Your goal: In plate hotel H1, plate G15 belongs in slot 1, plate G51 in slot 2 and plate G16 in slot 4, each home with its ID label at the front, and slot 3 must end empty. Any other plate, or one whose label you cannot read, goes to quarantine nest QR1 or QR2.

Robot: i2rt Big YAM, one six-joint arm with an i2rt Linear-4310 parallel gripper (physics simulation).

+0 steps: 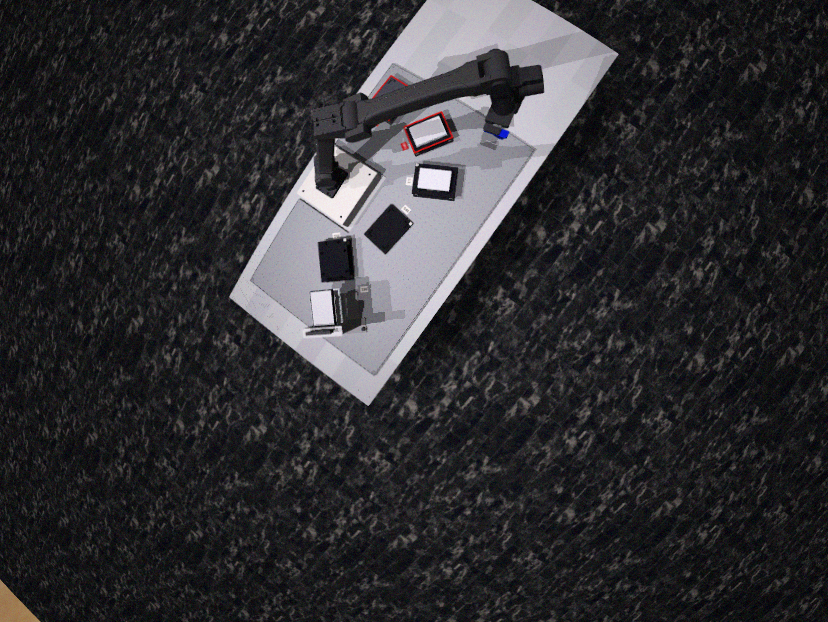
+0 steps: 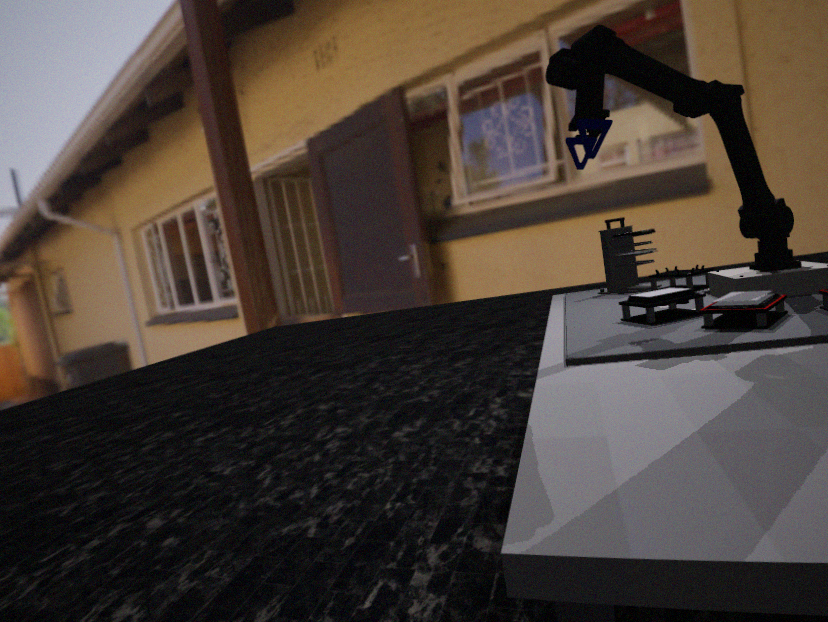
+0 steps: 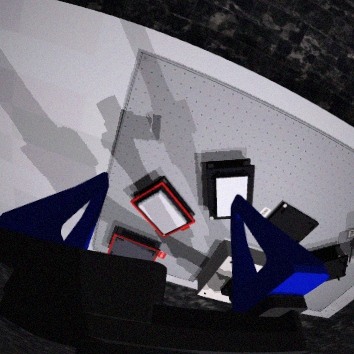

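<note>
My gripper is open and empty, pointing down high above the board's edge. A white-topped plate sits in a red-rimmed nest. Another red-rimmed nest shows a dark, bare top, partly covered by the arm or gripper. A second white-topped plate sits in a black nest. The hotel stands at the far end with several shelves; a white-topped plate shows in it from above. Its slot number and the plate ID labels are unreadable.
Two dark, flat nests, one near the middle and one nearer the hotel, show no white plate. The arm's pale base plate lies beside them. The grey board lies on the white table.
</note>
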